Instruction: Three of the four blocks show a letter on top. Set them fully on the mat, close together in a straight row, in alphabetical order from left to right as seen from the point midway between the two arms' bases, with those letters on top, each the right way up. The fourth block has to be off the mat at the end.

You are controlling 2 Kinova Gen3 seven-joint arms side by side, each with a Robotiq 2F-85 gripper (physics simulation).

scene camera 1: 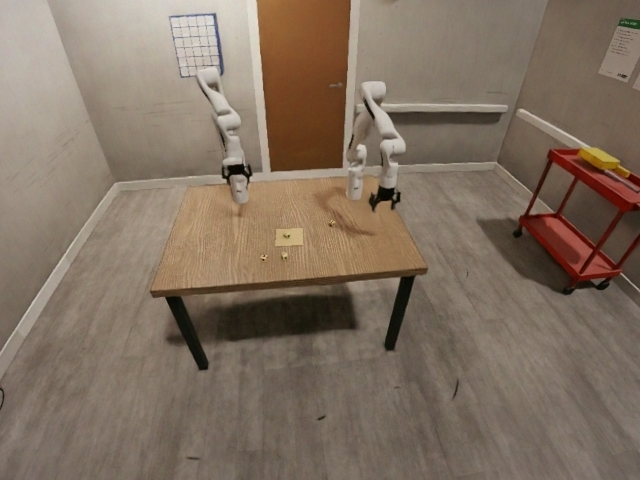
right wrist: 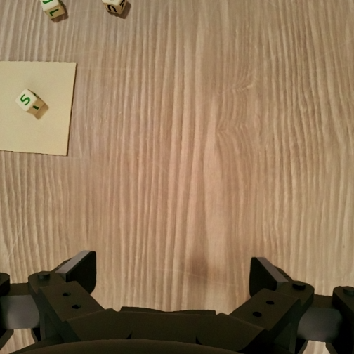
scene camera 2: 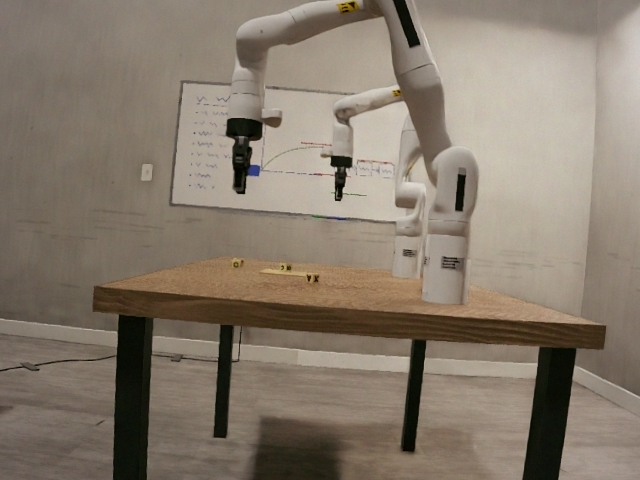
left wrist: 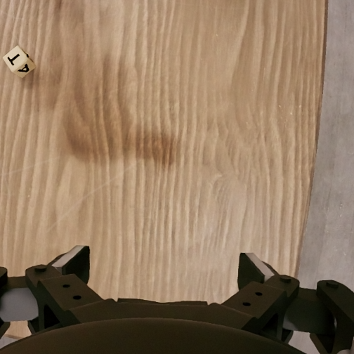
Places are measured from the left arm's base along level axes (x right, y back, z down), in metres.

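Pixels of known places: left gripper, fingertip midpoint: point(scene camera 1: 383, 210) point(scene camera 2: 238, 192); right gripper, fingertip midpoint: point(scene camera 1: 238, 184) point(scene camera 2: 338, 200); left arm's base, origin of the base link: point(scene camera 1: 353, 196) point(scene camera 2: 442, 301); right arm's base, origin of the base link: point(scene camera 1: 241, 199) point(scene camera 2: 405, 277).
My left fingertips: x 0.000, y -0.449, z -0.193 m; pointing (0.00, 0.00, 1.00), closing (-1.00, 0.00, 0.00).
Ahead of a thing's pixels: the offset from my left fingertips to its top centre.
A block {dx +0.451, dy +0.124, dz +0.164 m} point(scene camera 1: 286, 235) point(scene camera 2: 285, 267) point(right wrist: 29, 101) with a green S on top sits turned on the mat {dx +0.439, dy +0.127, dz +0.189 m} point(scene camera 1: 297, 241) point(scene camera 2: 268, 272) point(right wrist: 55, 137). A block {dx +0.199, dy +0.184, dz +0.168 m} point(scene camera 1: 331, 223) point(scene camera 2: 312, 278) point(left wrist: 18, 61) with a black T on top lies off the mat. A block {dx +0.482, dy -0.027, dz +0.168 m} point(scene camera 1: 284, 255) point(right wrist: 53, 8) with green letters lies beyond the mat. Another block {dx +0.579, dy -0.023, dz +0.168 m} point(scene camera 1: 263, 257) point(right wrist: 116, 5) with black letters lies beside it. Both tops are cut off or too small to read. My left gripper point(scene camera 1: 384, 206) point(scene camera 2: 239, 191) point(left wrist: 164, 266) and right gripper point(scene camera 1: 238, 181) point(scene camera 2: 338, 198) point(right wrist: 173, 272) are open, empty and high above the table.
The wooden table point(scene camera 1: 217, 268) point(scene camera 2: 361, 315) carries both arm bases along its far side in scene camera 1. The table's edge shows at the right of the left wrist view. A red cart point(scene camera 1: 560, 227) stands on the floor at the right.
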